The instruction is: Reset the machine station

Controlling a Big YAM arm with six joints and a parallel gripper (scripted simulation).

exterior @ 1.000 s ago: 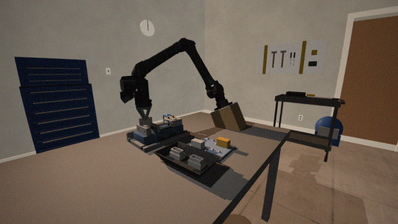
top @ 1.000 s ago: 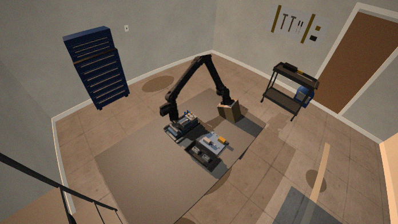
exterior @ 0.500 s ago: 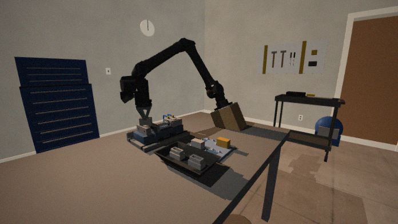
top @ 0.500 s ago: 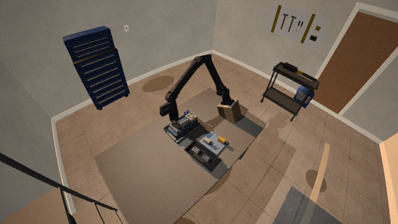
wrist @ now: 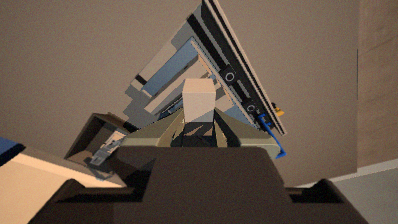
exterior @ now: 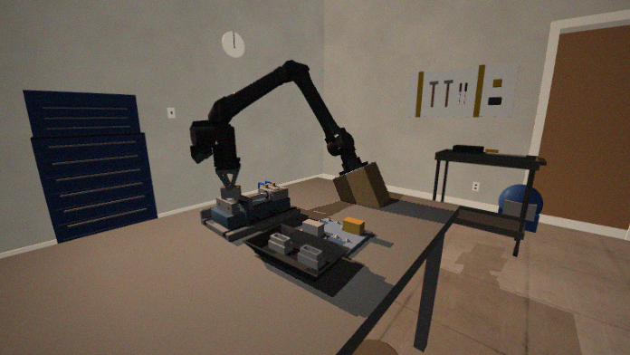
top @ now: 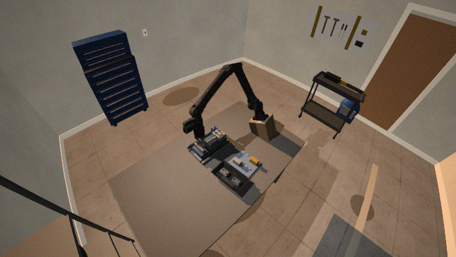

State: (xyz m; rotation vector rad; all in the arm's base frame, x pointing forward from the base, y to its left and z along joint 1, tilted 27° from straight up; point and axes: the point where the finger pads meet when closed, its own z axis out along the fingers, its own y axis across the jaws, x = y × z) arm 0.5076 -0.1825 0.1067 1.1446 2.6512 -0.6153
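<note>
Right now the vise is 7 cm behind my hand, 3 cm to the left of it and 9 cm below it. The rest, counted from my hand: yellow brass blank 17 cm behind, 37 cm to the left, 11 cm below.
</note>
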